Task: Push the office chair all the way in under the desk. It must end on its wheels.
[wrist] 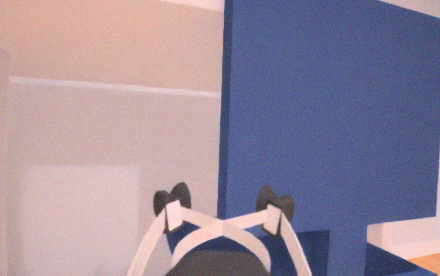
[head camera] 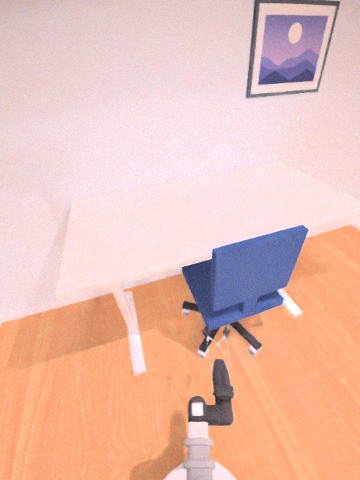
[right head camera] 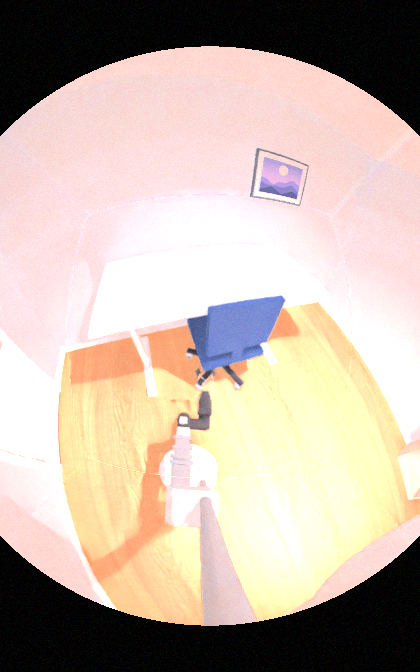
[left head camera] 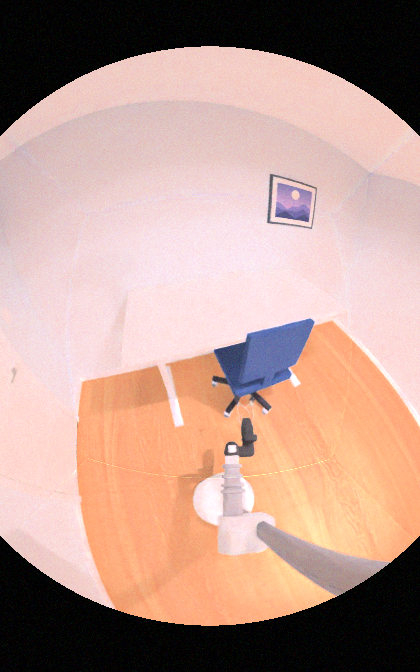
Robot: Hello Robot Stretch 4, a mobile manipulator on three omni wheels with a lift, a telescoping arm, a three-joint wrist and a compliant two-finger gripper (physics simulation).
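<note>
The blue office chair stands upright on its wheels at the near edge of the white desk. Its seat front reaches to or slightly under the desk edge, and its backrest stands outside. The backrest is turned a little, so the seat shows at its left. My gripper is open and empty, low in front of the chair, near its lower left side. In the wrist view the backrest's left edge rises between and behind the fingertips. Whether they touch the chair I cannot tell.
A white desk leg stands left of the chair, and another leg's foot shows at its right. A framed picture hangs on the wall. A pale box-like object is at the far right.
</note>
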